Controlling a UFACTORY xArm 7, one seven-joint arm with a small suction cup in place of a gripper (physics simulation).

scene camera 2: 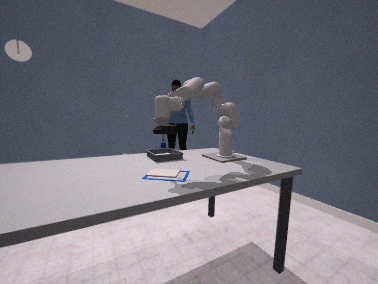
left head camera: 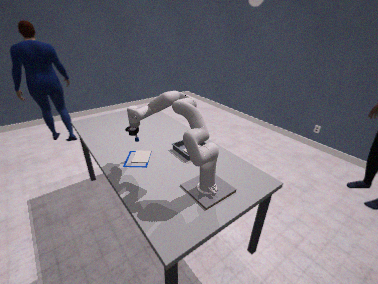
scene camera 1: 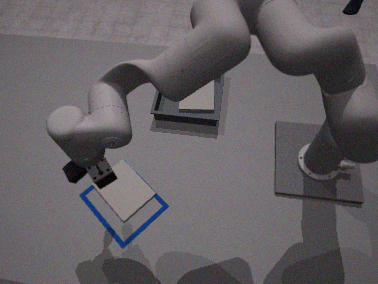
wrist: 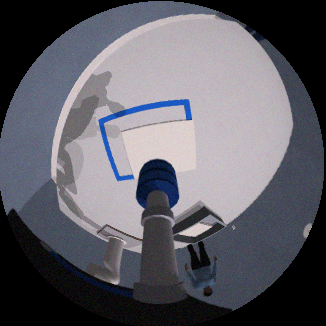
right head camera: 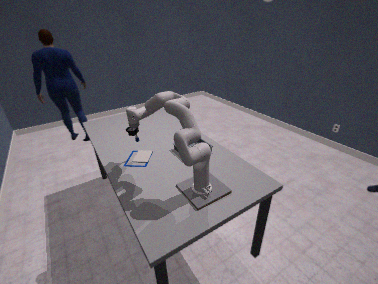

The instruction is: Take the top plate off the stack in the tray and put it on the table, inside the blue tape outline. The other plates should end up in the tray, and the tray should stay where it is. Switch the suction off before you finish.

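Pixels of known places: hand at its tool point: (scene camera 2: 163,147) (left head camera: 137,140) (wrist: 157,175) (right head camera: 137,140); arm's base at its link origin: (scene camera 2: 224,155) (left head camera: 206,187) (scene camera 1: 318,162) (wrist: 116,238) (right head camera: 201,188).
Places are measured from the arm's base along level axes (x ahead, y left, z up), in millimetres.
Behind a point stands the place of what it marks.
Note:
A cream square plate (left head camera: 141,156) @(x 567, y 187, z -10 mm) (right head camera: 141,156) @(x 566, y 196, z -10 mm) (scene camera 1: 131,194) @(x 540, y 198, z -10 mm) (scene camera 2: 164,172) @(x 568, y 191, z -10 mm) (wrist: 167,140) @(x 596, y 190, z -10 mm) lies flat on the table, largely inside the blue tape outline (left head camera: 136,166) @(x 472, y 269, z -15 mm) (right head camera: 136,166) @(x 467, y 270, z -16 mm) (scene camera 1: 103,220) @(x 600, y 287, z -15 mm) (scene camera 2: 188,175) (wrist: 150,106) @(x 624, y 270, z -15 mm). It is off-centre and covers part of the tape on its tray-facing side. My gripper (left head camera: 137,139) (right head camera: 137,140) (scene camera 2: 163,145) (wrist: 157,170), a blue suction cup, hangs well above the plate with nothing on it; it is open. The grey tray (left head camera: 180,151) @(x 434, y -85, z 12 mm) (scene camera 1: 185,118) @(x 431, y -83, z 11 mm) (scene camera 2: 167,157) @(x 451, y -81, z 9 mm) holds a cream plate (scene camera 1: 197,101) @(x 406, y -168, z -1 mm) (wrist: 196,229) @(x 424, y -213, z -1 mm); my arm partly hides it in scene camera 1.
My arm's base stands on a square base board (left head camera: 222,196) @(x -112, y -28, z 3 mm) (right head camera: 218,195) @(x -107, y -47, z 4 mm) (scene camera 1: 287,170) @(x 92, y 43, z -3 mm) (scene camera 2: 237,158) @(x -42, y 96, z -5 mm). The arm reaches over the tray side of the table (left head camera: 165,227) @(x -98, y 354, z -16 mm). A person in blue (left head camera: 40,75) (right head camera: 57,75) stands beyond the table. Another person (scene camera 2: 182,117) is behind the arm.

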